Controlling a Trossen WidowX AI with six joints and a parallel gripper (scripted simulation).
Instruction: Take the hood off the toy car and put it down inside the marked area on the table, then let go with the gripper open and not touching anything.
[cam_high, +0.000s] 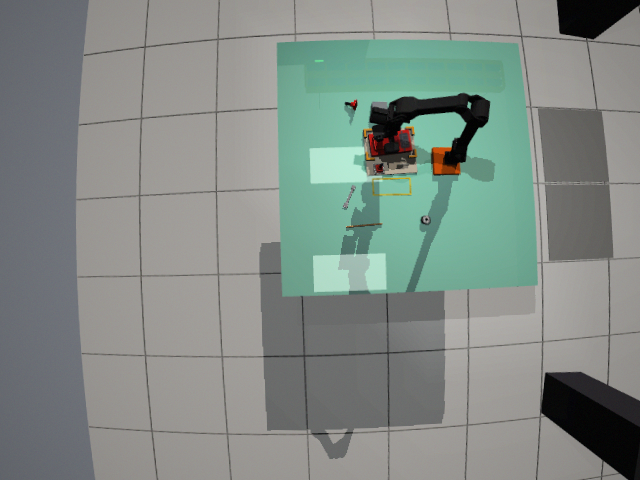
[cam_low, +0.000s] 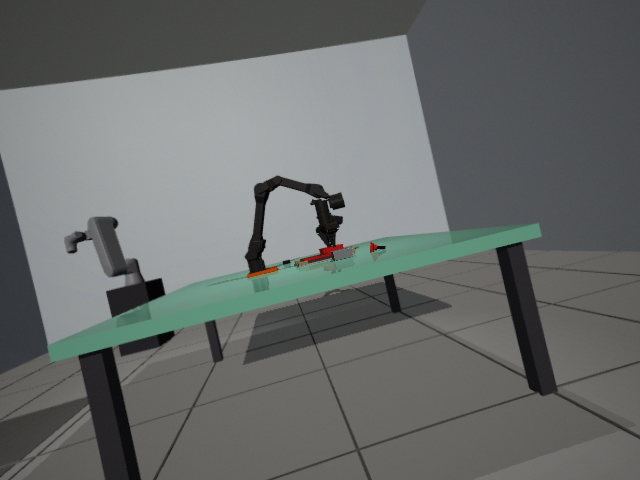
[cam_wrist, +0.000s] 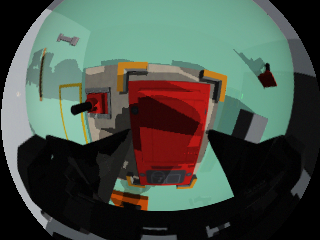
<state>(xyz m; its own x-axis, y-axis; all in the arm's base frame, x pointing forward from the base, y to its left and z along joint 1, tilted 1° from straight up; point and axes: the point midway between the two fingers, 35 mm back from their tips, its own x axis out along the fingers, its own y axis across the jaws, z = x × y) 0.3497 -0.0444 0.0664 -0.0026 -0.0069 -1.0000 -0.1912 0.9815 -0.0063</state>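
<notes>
Now: gripper tip 1 cm above the hood. Round my gripper tip: grey ring: 36 cm to the left, 23 cm behind, 4 cm below; thin brown stick: 40 cm to the left, 7 cm ahead, 5 cm below; wrench: 26 cm to the left, 14 cm ahead, 5 cm below.
</notes>
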